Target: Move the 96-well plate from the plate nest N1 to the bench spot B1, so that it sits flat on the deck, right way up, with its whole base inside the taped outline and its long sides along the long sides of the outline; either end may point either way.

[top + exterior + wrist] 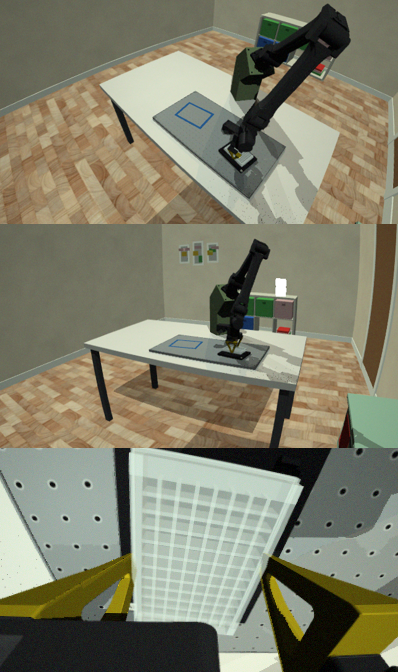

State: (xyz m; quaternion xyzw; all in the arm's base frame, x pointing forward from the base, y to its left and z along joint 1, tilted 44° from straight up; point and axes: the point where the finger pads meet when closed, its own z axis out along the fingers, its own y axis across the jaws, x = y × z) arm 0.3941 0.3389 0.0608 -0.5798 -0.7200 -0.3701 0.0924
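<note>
The black plate nest lies 30 mm below my hand. Also, from my hand: 96-well plate: 10 mm below.
</note>
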